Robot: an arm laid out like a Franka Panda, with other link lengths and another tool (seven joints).
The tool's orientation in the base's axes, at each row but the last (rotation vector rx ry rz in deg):
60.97 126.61 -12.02
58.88 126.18 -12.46
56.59 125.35 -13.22
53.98 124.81 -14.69
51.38 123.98 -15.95
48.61 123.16 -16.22
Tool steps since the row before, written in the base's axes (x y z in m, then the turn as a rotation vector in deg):
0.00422 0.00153 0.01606 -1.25 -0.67 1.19
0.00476 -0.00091 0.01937 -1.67 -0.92 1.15
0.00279 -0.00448 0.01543 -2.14 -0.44 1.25
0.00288 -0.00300 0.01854 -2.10 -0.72 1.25
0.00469 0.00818 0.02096 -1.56 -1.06 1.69
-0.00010 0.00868 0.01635 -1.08 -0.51 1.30
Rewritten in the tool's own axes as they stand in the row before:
-0.01102 0.00632 -0.01080 -0.62 -1.21 -1.26
-0.01527 0.00537 -0.01169 -0.56 -1.69 -1.34
-0.01427 0.00077 -0.00785 -0.13 -1.68 -1.87
-0.01592 0.00174 -0.01023 -0.30 -1.85 -1.73
-0.01314 0.01089 -0.01539 -1.05 -1.69 -1.57
-0.00798 0.00769 -0.01483 -0.71 -0.99 -1.27

